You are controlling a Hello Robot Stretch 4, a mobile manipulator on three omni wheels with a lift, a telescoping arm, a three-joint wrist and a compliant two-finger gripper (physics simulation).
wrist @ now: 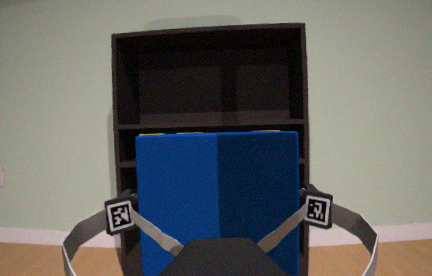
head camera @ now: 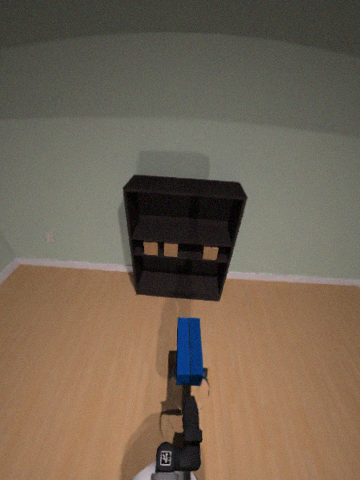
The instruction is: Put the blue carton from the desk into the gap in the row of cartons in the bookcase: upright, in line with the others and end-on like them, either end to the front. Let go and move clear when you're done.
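Observation:
The blue carton (head camera: 189, 345) (wrist: 180, 185) is upright between the fingers of my gripper (head camera: 190, 375) (wrist: 219, 212), which is shut on it. It points away from me, in front of and apart from the dark bookcase (head camera: 185, 186) (wrist: 116, 80). On a middle shelf stand three tan cartons: a left one (head camera: 150, 248), a middle one (head camera: 171, 249) and a right one (head camera: 210, 252). The gap is between the middle and right ones. In the wrist view the blue carton hides the gap and nearly all of the row; thin top edges show above it.
The bookcase stands near the green wall (head camera: 300, 200) (wrist: 370, 100), with a shelf board (wrist: 210, 122) above the row and a lower compartment beneath. Its side panels bound the row at left and right. The wooden floor (head camera: 290, 375) lies between me and the bookcase.

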